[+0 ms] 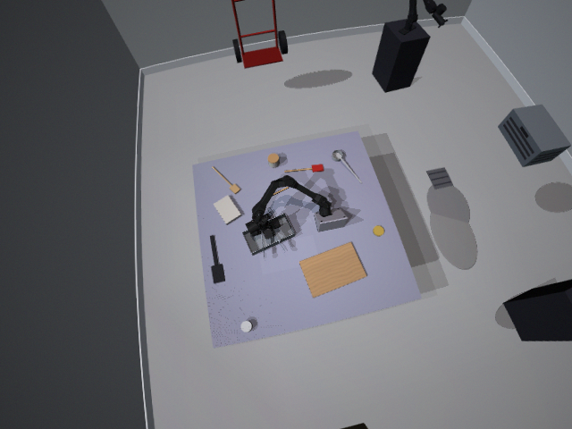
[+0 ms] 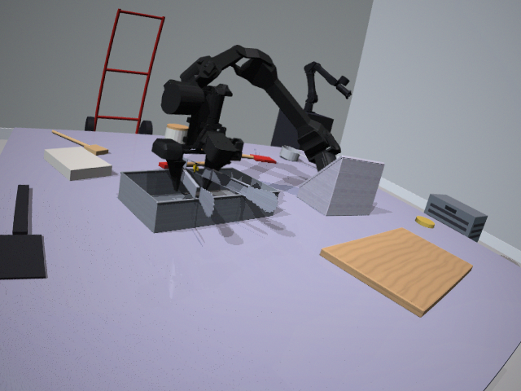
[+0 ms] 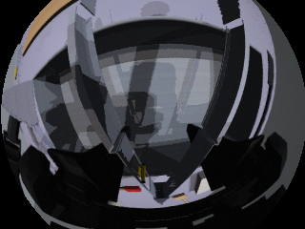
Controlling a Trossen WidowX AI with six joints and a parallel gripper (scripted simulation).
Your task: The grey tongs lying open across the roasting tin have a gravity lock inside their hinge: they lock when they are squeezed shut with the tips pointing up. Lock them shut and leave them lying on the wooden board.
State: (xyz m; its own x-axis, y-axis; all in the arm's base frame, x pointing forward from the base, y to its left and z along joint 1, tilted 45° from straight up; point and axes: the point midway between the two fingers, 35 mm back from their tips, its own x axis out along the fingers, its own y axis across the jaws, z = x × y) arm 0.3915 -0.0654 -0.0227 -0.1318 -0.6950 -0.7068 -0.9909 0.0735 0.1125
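The grey roasting tin is 20 mm to the left of my gripper tip and 10 mm behind it. The rest, counted from my gripper tip: white slab: 240 mm to the right, 210 mm ahead, 20 mm below; black spatula: 370 mm ahead, 80 mm to the left, 30 mm below; wooden board: 370 mm to the left, 320 mm behind, 20 mm below.
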